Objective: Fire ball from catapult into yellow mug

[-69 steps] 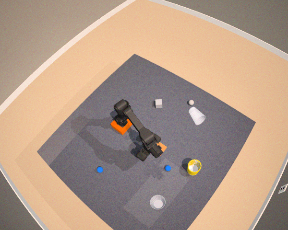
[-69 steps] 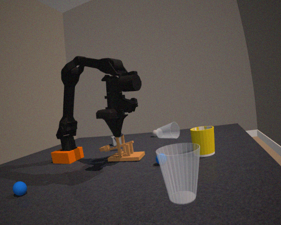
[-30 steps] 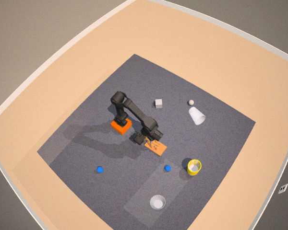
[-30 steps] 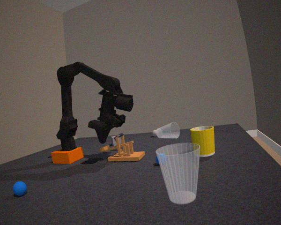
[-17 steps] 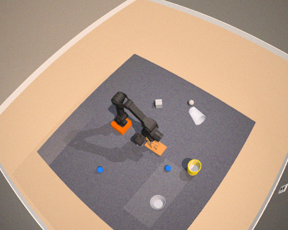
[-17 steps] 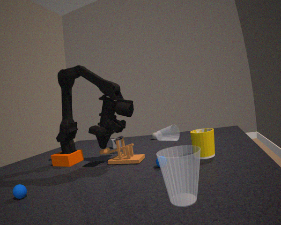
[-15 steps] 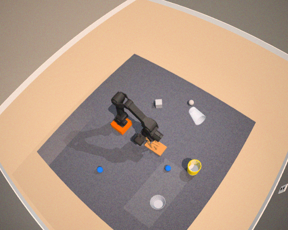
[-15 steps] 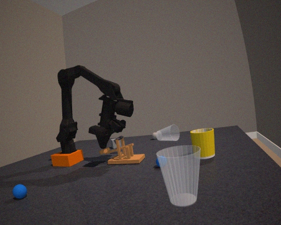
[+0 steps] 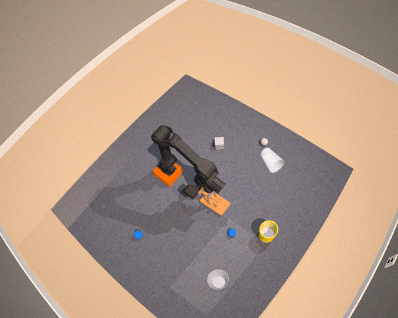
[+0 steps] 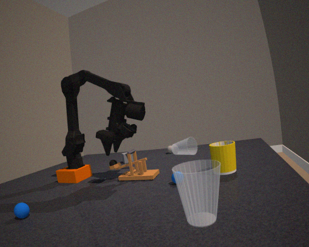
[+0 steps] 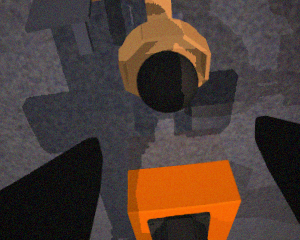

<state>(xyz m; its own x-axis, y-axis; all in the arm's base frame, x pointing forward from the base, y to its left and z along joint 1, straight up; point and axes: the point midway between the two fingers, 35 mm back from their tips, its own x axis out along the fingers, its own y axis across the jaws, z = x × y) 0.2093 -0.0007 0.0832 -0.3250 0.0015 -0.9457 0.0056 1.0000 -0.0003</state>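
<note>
Right now the black ball is 4 cm below my gripper tip. From my gripper tip the other things lie so: blue ball (38 cm to the right, 11 cm behind, 8 cm below); grey cube (30 cm to the left, 8 cm below, 8 cm behind); wooden catapult (7 cm ahead, 5 cm below, 2 cm to the left).
</note>
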